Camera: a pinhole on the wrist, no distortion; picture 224 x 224 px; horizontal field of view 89.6 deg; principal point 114.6 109.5 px. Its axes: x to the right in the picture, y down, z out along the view. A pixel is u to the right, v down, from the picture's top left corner.
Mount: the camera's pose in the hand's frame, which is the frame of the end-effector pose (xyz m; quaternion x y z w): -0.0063 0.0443 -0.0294 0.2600 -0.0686 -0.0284 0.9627
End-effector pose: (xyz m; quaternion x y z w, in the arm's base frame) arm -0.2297 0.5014 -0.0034 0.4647 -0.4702 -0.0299 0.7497
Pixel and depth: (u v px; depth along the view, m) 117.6 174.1 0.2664
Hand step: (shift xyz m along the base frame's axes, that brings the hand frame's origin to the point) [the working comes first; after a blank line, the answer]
In the camera's frame: 0.0071 0.1526 0.2664

-0.2391 -0.1433 0.0419
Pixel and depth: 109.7 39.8 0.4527
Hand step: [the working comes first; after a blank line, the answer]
In the camera's frame: -0.0197 -0.2798 0.4527

-0.0465 -0.3343 -0.3437
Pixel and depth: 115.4 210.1 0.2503
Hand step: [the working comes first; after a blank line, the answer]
In the camera's frame: 0.0018 0.2233 0.2503

-0.2828 -0.1174 0.0939
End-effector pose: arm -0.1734 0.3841 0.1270 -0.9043 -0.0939 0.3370 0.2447
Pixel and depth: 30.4 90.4 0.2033
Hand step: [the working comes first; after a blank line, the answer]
In the camera's frame: -0.1518 -0.0344 0.2033

-0.2132 0.0416 0.0707
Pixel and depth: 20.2 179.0 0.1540
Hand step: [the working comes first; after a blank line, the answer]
In the camera's frame: -0.1289 0.0949 0.1540

-0.2050 -0.0534 -0.0321
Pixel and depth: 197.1 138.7 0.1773
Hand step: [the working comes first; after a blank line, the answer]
In the camera's frame: 0.1297 0.0459 0.1773

-0.0323 0.1070 -0.1514
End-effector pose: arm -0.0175 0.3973 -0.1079 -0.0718 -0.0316 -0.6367 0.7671
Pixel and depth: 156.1 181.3 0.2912
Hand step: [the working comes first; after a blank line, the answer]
In the camera's frame: 0.1071 0.1854 0.2912

0.0744 -0.0008 0.3267
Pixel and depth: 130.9 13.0 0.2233
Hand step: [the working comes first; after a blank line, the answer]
In the camera's frame: 0.0323 -0.1911 0.2233

-0.2292 -0.0211 0.0830
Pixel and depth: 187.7 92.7 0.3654
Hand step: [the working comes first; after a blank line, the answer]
In the camera's frame: 0.2368 -0.0544 0.3654

-0.1572 -0.1626 0.3186
